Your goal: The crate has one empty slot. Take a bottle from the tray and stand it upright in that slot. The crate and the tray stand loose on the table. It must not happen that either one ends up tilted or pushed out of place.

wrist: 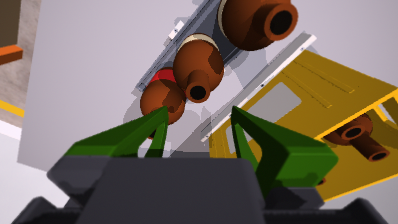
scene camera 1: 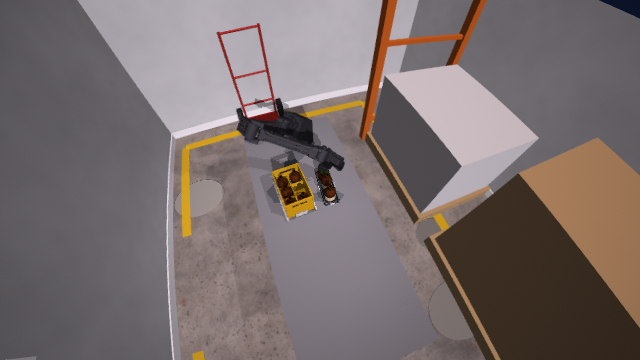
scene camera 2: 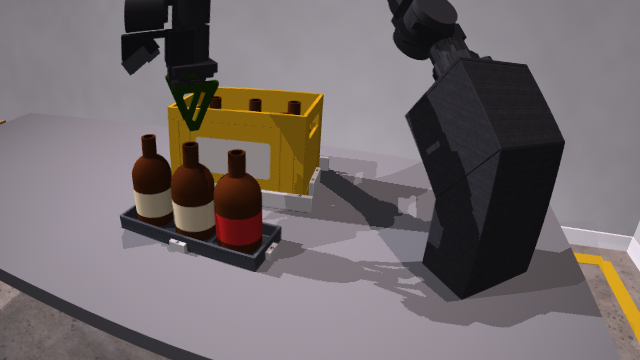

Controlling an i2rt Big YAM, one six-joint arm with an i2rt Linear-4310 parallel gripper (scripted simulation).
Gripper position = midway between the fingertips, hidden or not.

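Visible here: my gripper [scene camera 2: 190, 124] [wrist: 199, 111]; a yellow crate [scene camera 2: 281, 154] [wrist: 312, 95]; a low white strip [scene camera 2: 281, 200] [wrist: 304, 40]. The scene also contains a red-label bottle [scene camera 2: 237, 195] and a dark tray [scene camera 2: 269, 231].
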